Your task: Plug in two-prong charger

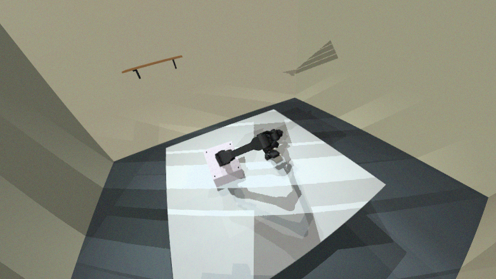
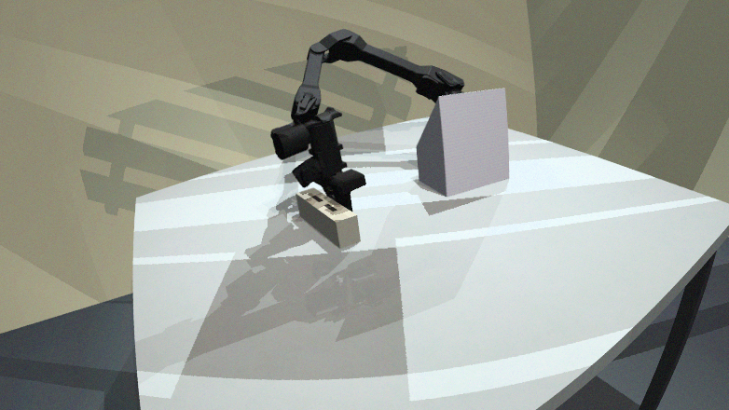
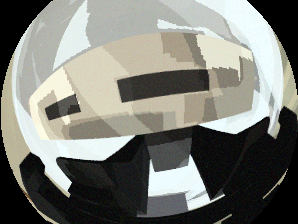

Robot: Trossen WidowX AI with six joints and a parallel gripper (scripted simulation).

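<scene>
Right now my gripper tip is 20 mm short of the black two-prong charger and 10 mm below it.
</scene>
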